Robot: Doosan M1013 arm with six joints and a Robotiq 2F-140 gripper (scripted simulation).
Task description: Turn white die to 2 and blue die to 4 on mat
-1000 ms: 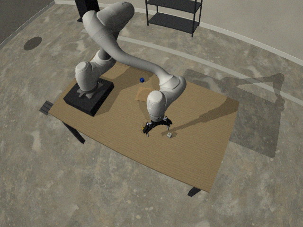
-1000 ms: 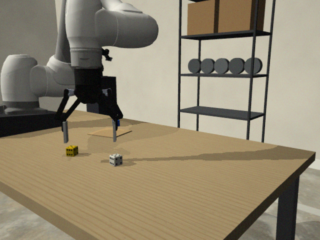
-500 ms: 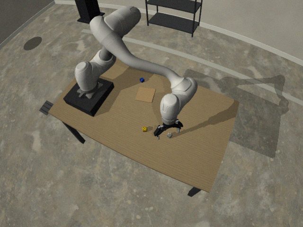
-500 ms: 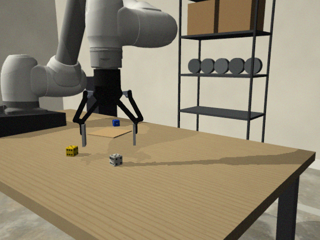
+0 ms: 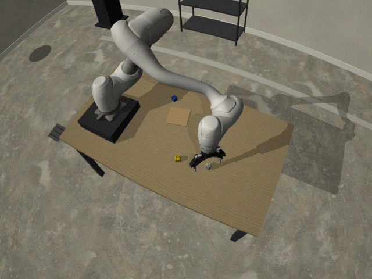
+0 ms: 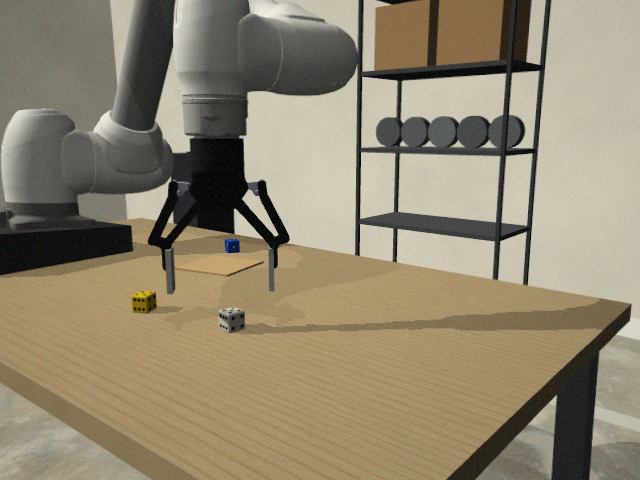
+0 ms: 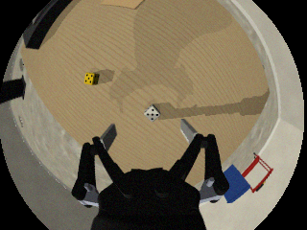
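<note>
The white die is 20 mm to the left of my hand and 60 mm below it. Round my hand: blue die (460 mm behind, 360 mm to the left, 60 mm below); then mat (360 mm behind, 250 mm to the left, 70 mm below); then yellow die (180 mm behind, 30 mm to the right, 60 mm below).
</note>
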